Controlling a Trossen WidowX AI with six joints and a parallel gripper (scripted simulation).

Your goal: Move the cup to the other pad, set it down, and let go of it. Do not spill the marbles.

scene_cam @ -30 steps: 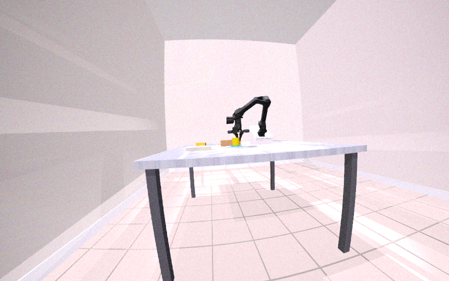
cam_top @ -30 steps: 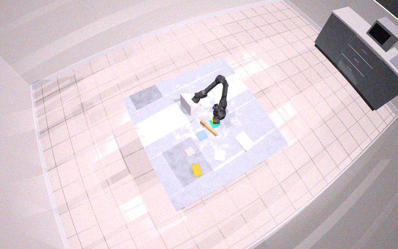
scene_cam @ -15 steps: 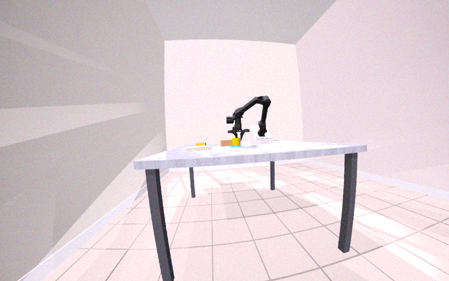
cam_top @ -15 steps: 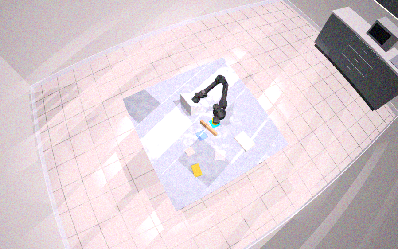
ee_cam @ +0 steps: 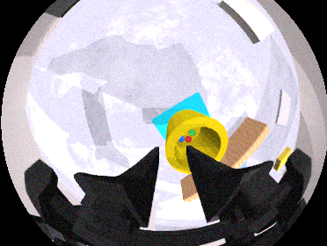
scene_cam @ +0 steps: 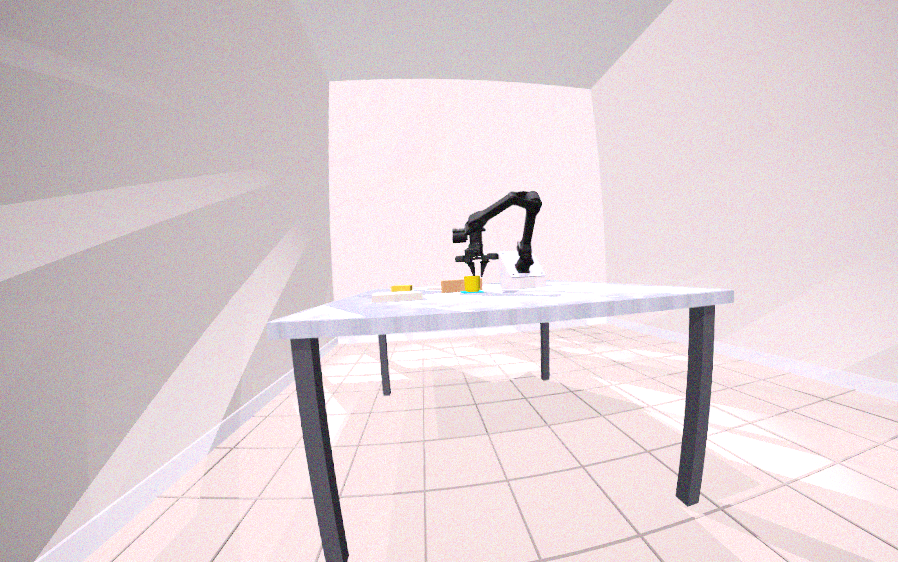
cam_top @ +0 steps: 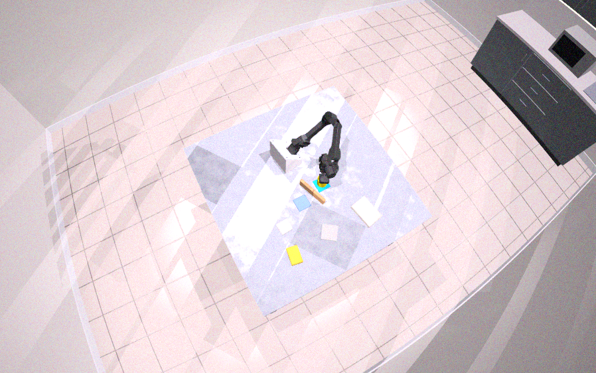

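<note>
Right now the yellow cup is 2 cm ahead of my gripper tip, 1 cm to the right of it and 3 cm below it. Also, from my gripper tip: pale blue pad 6 cm ahead, 20 cm to the right, 7 cm below; then wooden bar 4 cm ahead, 11 cm to the right, 5 cm below; then cyan pad 3 cm ahead, 2 cm to the right, 7 cm below.
</note>
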